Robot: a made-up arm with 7 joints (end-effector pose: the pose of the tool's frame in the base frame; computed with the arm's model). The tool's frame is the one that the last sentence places. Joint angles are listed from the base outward.
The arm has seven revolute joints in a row. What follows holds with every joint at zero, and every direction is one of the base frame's.
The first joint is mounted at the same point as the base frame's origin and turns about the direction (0, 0.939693, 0.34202), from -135 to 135 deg.
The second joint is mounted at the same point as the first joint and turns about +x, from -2.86 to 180 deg.
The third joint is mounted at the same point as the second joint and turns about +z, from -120 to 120 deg.
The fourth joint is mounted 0.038 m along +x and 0.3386 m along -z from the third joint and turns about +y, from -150 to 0.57 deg.
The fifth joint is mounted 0.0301 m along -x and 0.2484 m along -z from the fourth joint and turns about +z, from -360 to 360 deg.
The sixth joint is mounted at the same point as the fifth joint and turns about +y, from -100 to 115 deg.
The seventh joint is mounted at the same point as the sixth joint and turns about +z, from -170 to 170 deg.
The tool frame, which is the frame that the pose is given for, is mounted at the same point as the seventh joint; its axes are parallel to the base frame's.
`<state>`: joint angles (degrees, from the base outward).
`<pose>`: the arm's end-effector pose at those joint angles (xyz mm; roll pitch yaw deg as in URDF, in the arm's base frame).
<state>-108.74 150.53 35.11 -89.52 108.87 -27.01 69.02</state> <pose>-421.8 128.7 157.6 92.73 0.98 119.39</pose>
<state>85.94 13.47 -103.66 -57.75 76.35 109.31 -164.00</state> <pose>-470.5 -270.9 -75.7 162.04 5.78 42.31</pose>
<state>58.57 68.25 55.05 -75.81 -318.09 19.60 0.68</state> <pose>-20.8 506.4 -23.2 71.09 -43.75 -13.88</pose>
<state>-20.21 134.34 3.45 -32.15 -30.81 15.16 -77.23</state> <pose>52.4 386.0 434.0 -177.29 33.18 82.97</pose>
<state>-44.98 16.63 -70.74 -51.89 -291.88 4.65 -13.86</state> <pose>405.5 -114.3 -366.7 1.19 -57.15 -50.69</pose>
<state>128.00 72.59 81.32 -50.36 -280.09 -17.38 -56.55</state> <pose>-138.6 483.6 248.4 107.97 24.23 -13.08</pose>
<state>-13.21 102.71 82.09 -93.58 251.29 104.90 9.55</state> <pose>-15.8 280.8 358.4 -43.29 -55.86 -119.87</pose>
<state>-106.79 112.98 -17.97 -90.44 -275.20 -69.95 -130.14</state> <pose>-12.5 252.4 390.9 -108.29 -18.77 -69.07</pose>
